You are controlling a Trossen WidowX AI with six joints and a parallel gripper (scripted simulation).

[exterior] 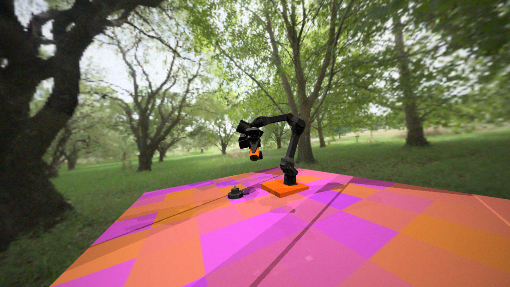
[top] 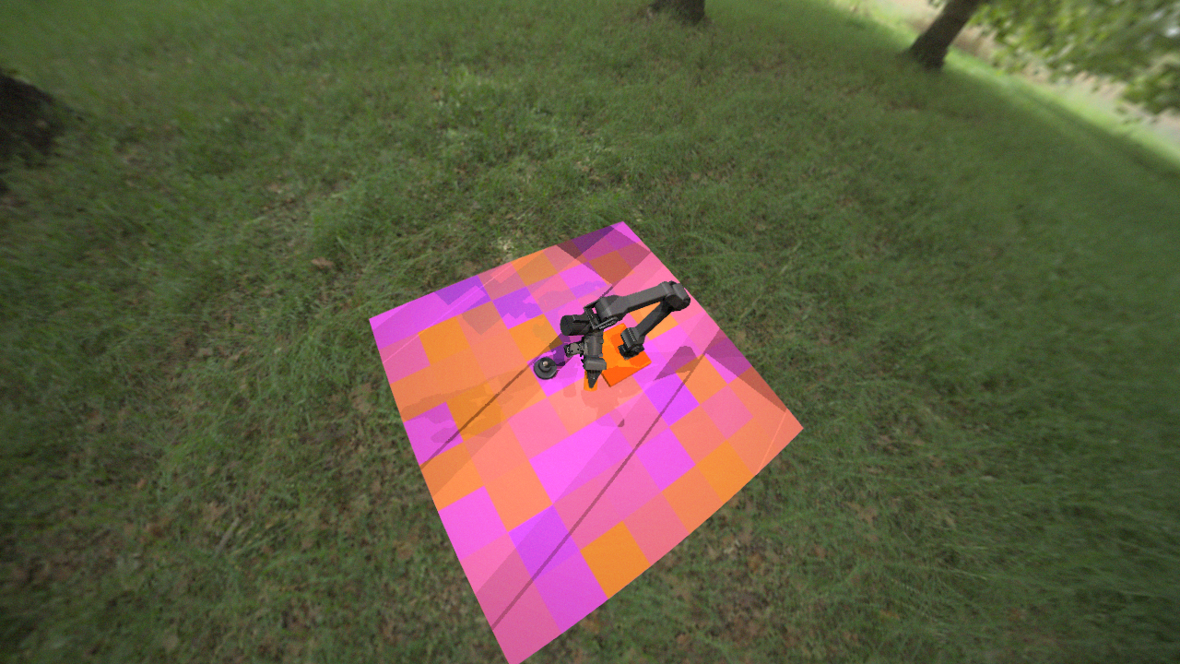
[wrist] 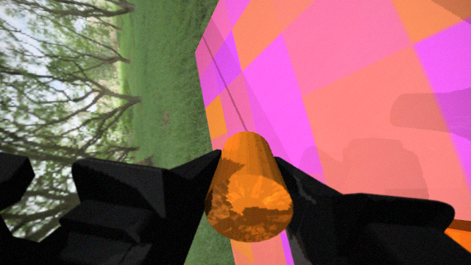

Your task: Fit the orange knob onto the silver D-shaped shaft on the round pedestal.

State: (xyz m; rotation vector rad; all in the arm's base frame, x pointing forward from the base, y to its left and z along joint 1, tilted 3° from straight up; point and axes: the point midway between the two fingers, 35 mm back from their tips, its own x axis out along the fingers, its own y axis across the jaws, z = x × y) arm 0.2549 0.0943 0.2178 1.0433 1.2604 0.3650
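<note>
The orange knob lies 20 mm to the right of my gripper tip, 20 mm above it and 10 mm behind it. The rest, counted from my gripper tip: round pedestal: 200 mm below, 190 mm to the right, 60 mm ahead.
</note>
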